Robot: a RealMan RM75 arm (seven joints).
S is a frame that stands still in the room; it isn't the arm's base.
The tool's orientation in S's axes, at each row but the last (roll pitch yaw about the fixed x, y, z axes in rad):
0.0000, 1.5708, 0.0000
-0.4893, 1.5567, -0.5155
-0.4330, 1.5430, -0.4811
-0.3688, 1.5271, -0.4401
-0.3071, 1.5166, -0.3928
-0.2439, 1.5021, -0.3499
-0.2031, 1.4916, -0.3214
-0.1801, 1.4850, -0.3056
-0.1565, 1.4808, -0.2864
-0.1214, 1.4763, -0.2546
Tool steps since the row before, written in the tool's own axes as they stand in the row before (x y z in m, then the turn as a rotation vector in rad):
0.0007, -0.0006, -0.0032, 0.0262, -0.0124, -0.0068
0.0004, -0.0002, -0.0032, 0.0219, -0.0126, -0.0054
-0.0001, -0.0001, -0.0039, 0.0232, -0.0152, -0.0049
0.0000, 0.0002, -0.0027, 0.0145, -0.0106, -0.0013
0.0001, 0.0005, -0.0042, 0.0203, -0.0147, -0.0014
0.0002, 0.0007, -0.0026, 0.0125, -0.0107, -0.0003
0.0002, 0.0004, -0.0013, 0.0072, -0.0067, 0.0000
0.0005, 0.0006, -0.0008, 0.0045, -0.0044, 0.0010
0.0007, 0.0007, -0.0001, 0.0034, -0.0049, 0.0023
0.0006, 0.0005, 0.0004, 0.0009, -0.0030, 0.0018
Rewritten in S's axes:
-0.0032, -0.0006, -0.0007, -0.0068, -0.0124, -0.0262
-0.0032, -0.0001, -0.0004, -0.0055, -0.0126, -0.0219
-0.0039, 0.0001, 0.0000, -0.0051, -0.0152, -0.0231
-0.0027, 0.0004, -0.0001, -0.0015, -0.0107, -0.0144
-0.0041, 0.0009, -0.0003, -0.0016, -0.0149, -0.0201
-0.0025, 0.0010, -0.0004, -0.0006, -0.0109, -0.0123
-0.0012, 0.0005, -0.0003, -0.0003, -0.0068, -0.0071
-0.0007, 0.0007, -0.0006, 0.0008, -0.0046, -0.0043
0.0001, 0.0007, -0.0007, 0.0019, -0.0052, -0.0031
0.0005, 0.0004, -0.0006, 0.0015, -0.0032, -0.0007

